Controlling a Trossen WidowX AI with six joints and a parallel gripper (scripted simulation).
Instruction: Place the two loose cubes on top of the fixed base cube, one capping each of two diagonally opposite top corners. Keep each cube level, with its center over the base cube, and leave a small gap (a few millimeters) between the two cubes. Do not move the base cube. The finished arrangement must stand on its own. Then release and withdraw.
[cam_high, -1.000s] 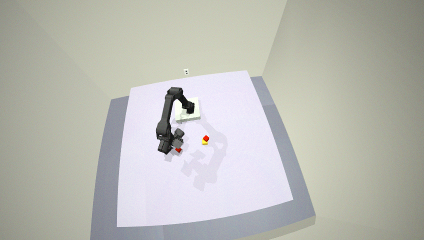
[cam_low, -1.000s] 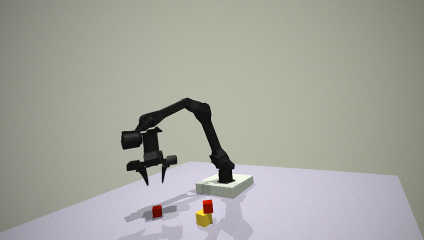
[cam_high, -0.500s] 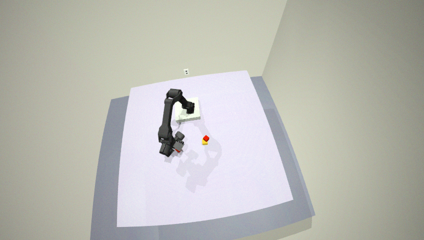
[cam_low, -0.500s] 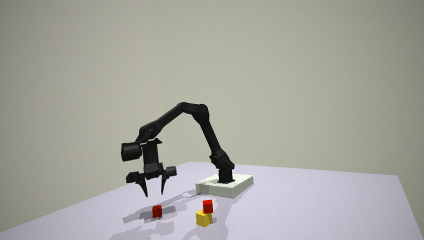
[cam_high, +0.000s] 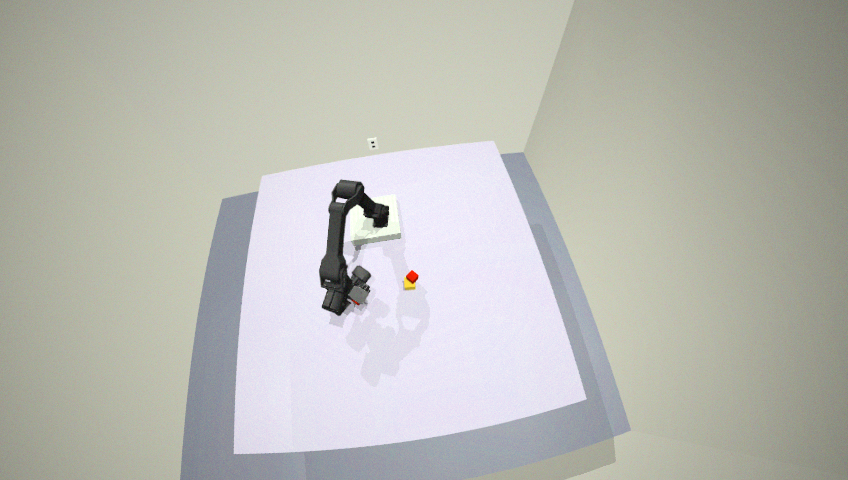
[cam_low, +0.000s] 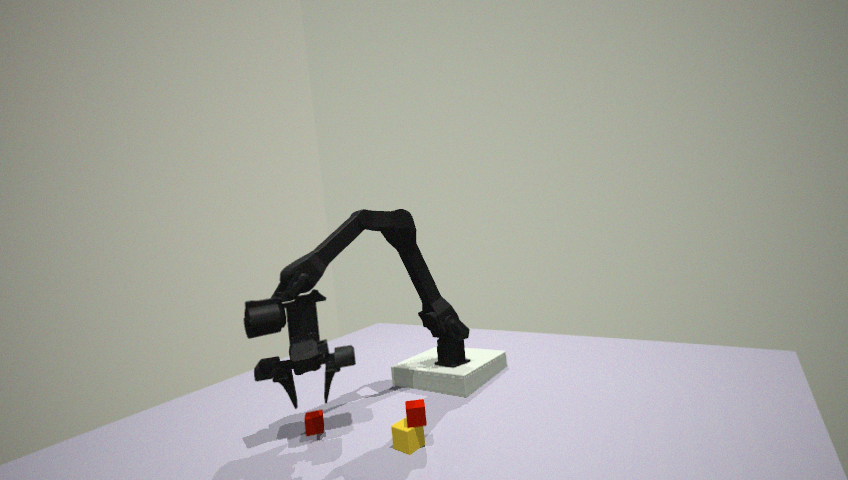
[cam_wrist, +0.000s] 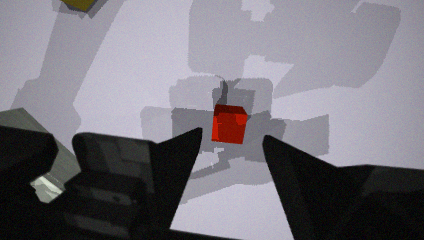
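The yellow cube is 20 cm to the left of my gripper tip, 7 cm behind it and 3 cm below it.
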